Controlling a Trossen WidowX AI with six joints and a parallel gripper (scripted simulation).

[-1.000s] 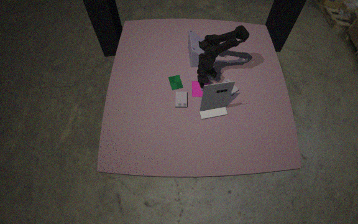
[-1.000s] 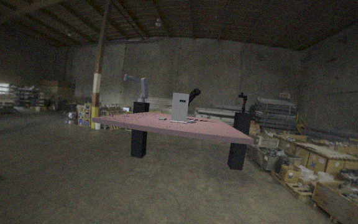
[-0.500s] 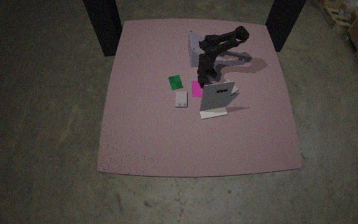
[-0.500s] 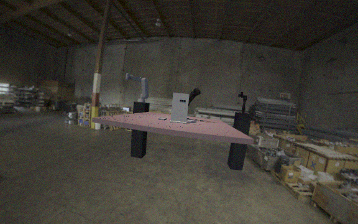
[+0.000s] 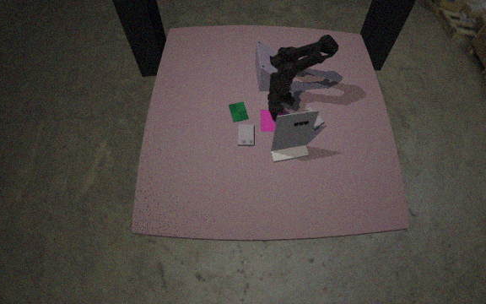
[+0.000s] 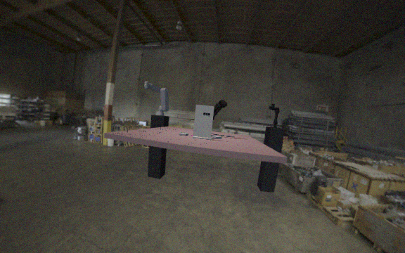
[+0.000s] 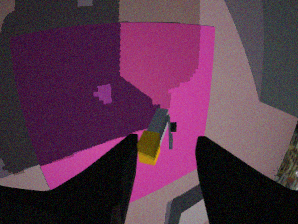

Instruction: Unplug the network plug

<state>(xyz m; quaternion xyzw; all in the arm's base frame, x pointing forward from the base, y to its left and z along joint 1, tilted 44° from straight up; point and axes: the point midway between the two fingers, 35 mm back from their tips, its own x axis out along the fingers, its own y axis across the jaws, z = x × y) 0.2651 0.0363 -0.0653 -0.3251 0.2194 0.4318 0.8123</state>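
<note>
Now: the network plug 1 cm below my gripper tip. Also, from my gripper tip: grey panel 15 cm ahead, 7 cm to the left, 12 cm above; then flat green patch 6 cm behind, 17 cm to the right, 2 cm below; then magenta square 2 cm below.
</note>
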